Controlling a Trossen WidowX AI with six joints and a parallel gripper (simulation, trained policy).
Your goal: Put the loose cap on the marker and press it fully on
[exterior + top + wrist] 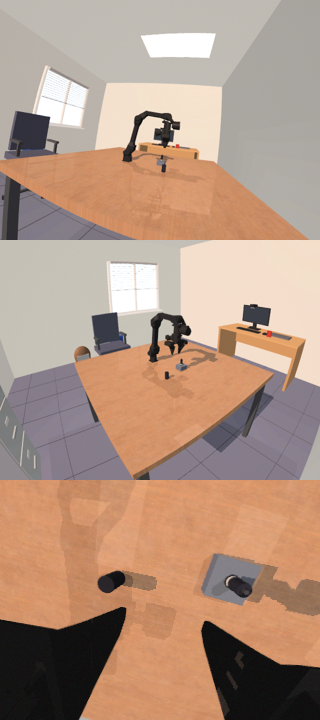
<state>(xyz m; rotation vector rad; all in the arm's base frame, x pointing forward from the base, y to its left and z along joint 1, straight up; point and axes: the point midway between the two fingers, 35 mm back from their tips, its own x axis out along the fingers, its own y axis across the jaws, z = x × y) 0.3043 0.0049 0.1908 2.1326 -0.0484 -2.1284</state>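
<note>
Right now the dark cap is 130 mm below my gripper tip, 100 mm to the right of it and 30 mm ahead of it. The rest, counted from my gripper tip: grey holder block (140 mm below, 90 mm to the left, 30 mm behind).
</note>
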